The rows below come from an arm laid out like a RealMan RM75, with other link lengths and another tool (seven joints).
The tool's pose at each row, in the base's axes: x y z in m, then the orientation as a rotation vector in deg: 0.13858, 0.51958, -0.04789, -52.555, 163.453, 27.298; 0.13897, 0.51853, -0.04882, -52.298, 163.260, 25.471; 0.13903, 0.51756, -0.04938, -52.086, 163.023, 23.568; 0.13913, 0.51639, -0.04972, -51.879, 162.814, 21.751; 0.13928, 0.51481, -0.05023, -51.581, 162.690, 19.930; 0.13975, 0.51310, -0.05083, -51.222, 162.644, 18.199; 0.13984, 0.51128, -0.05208, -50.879, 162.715, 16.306; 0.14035, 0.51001, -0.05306, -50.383, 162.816, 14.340; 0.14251, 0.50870, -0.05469, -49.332, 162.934, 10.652; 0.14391, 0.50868, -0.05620, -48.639, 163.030, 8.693; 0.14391, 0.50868, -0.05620, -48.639, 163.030, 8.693; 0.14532, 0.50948, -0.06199, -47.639, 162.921, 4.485
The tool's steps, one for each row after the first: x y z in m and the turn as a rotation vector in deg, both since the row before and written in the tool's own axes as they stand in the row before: 0.00044, -0.00128, 0.00054, 1.278, -0.156, -0.025; 0.00060, -0.00092, 0.00023, 1.331, -0.155, -0.067; 0.00063, -0.00105, -0.00002, 1.270, -0.115, -0.054; 0.00085, -0.00143, 0.00006, 1.268, -0.052, 0.029; 0.00068, -0.00174, 0.00016, 1.201, 0.006, 0.097; 0.00118, -0.00170, 0.00077, 1.280, 0.152, 0.114; 0.00048, -0.00145, 0.00071, 1.340, 0.158, 0.213; -0.00073, -0.00248, 0.00153, 2.535, 0.254, 0.461; -0.00085, -0.00091, 0.00164, 1.352, 0.158, 0.340; 0.00000, 0.00000, 0.00000, 0.000, 0.000, 0.000; -0.00049, -0.00040, 0.00598, 2.899, 0.267, 0.356
